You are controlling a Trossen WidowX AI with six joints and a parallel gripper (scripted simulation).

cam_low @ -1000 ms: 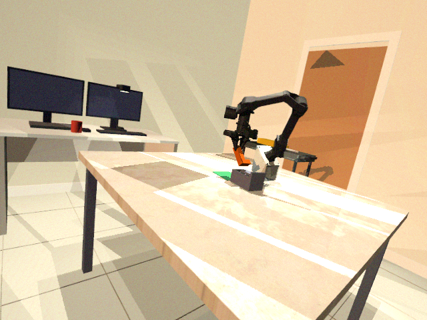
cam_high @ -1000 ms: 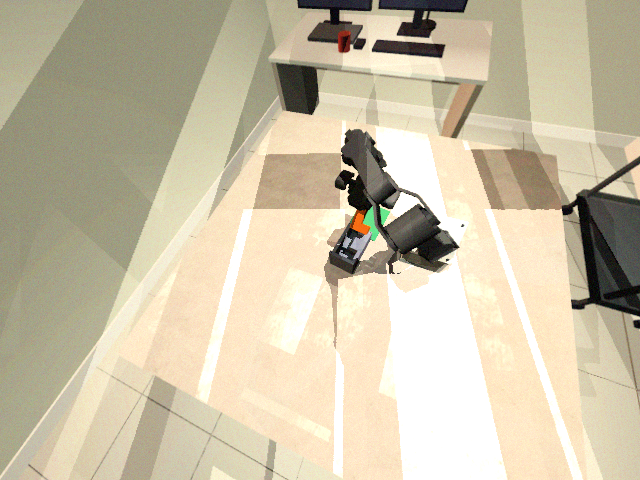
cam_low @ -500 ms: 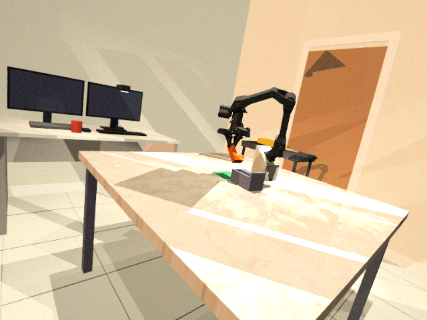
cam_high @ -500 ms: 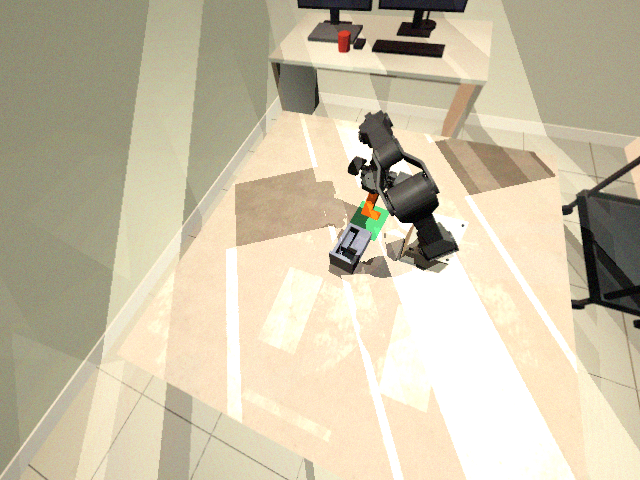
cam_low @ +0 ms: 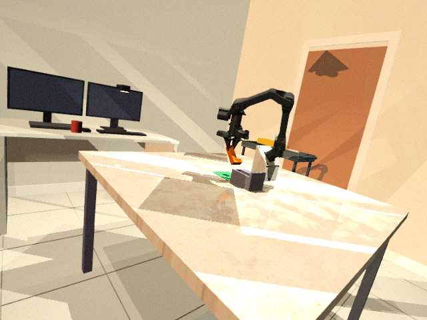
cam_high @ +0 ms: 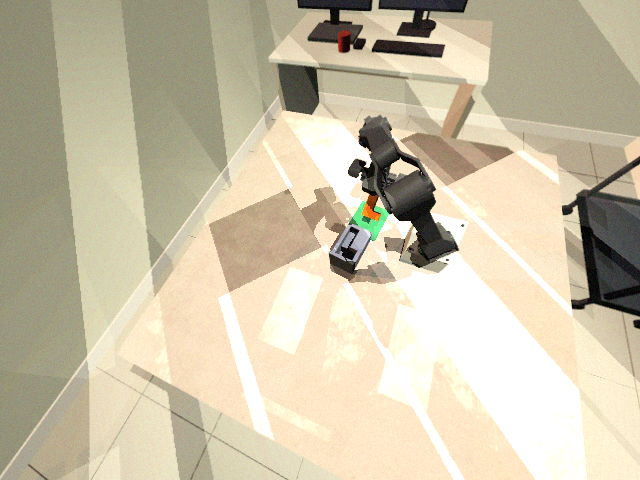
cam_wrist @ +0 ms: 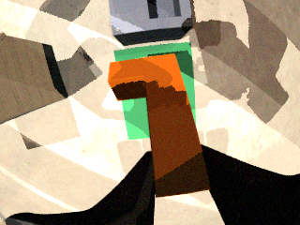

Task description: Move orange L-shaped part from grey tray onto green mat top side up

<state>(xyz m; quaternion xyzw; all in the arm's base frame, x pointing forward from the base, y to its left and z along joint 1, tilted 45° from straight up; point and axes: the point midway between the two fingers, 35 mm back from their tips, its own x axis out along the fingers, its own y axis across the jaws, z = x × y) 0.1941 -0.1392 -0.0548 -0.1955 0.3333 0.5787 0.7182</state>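
Right now my gripper tip is 1 cm short of the green mat, 2 cm to the right of it and 16 cm above it. Also, from my gripper tip: orange L-shaped part (1 cm behind, 3 cm to the left, 3 cm below).
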